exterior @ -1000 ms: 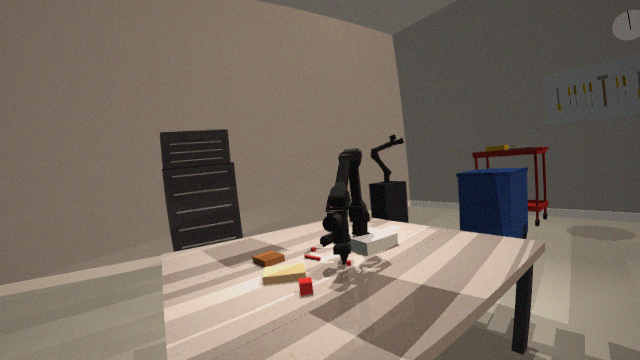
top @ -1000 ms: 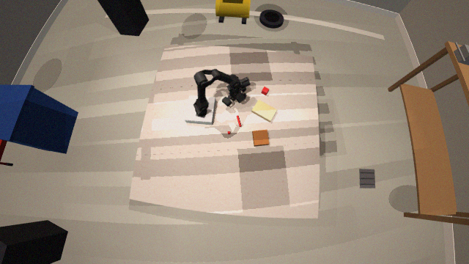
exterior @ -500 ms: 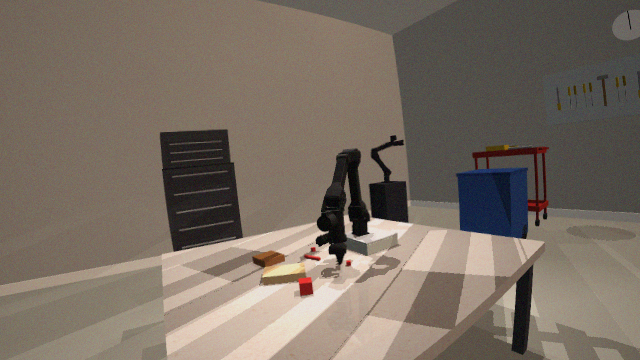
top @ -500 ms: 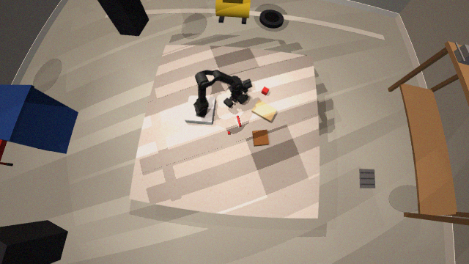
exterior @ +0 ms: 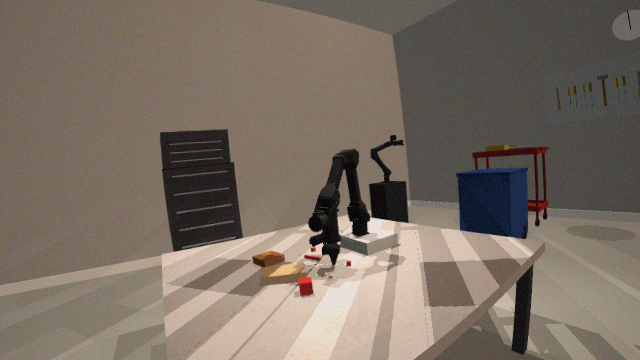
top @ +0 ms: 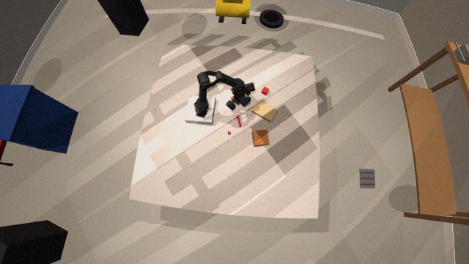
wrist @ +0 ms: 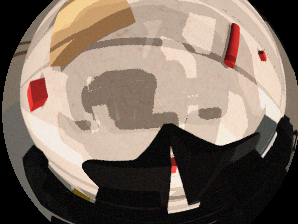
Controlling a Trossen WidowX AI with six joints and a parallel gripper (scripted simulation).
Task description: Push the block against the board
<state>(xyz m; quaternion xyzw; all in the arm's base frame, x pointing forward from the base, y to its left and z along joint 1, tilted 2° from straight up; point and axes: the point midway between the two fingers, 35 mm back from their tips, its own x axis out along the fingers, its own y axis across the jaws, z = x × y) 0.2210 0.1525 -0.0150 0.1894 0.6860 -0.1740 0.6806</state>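
Right now the orange flat square is 210 mm ahead of my gripper tip, 210 mm to the right of it and 10 mm above it. The rest, counted from my gripper tip: tan board 190 mm ahead, 10 mm to the right, 10 mm above; thin red stick 40 mm ahead, 130 mm to the right; red square block 170 mm ahead, 140 mm to the left, 10 mm above.
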